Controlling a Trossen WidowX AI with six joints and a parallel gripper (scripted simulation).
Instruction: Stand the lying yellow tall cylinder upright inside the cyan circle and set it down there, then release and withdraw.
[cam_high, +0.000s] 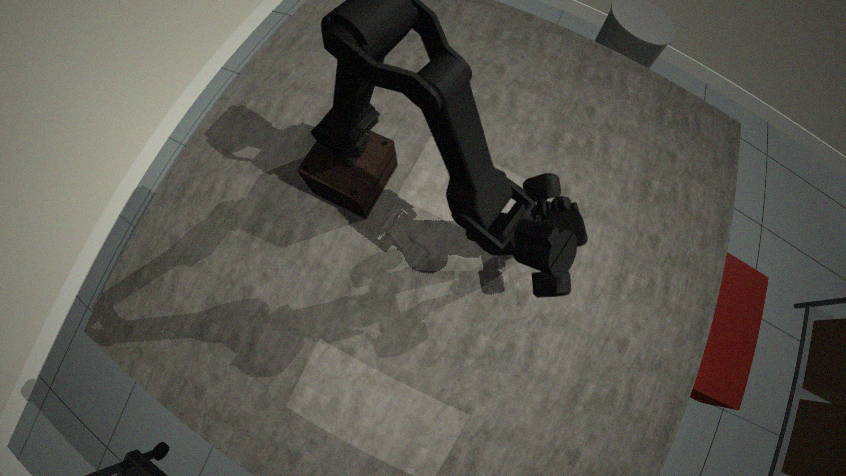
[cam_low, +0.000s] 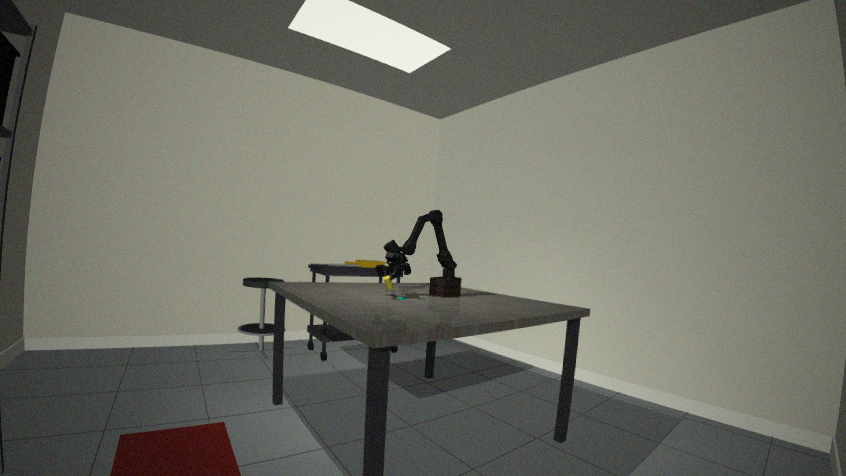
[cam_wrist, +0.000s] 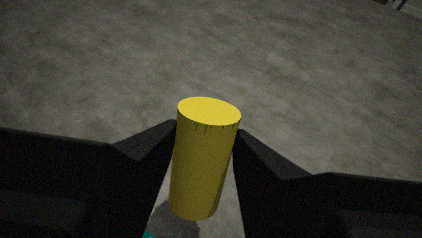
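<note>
My gripper tip is now 90 mm past the cyan circle, 10 mm to the right of it and 100 mm above it. From my gripper tip the other things lie so: yellow cylinder (10 mm behind, 20 mm below).
</note>
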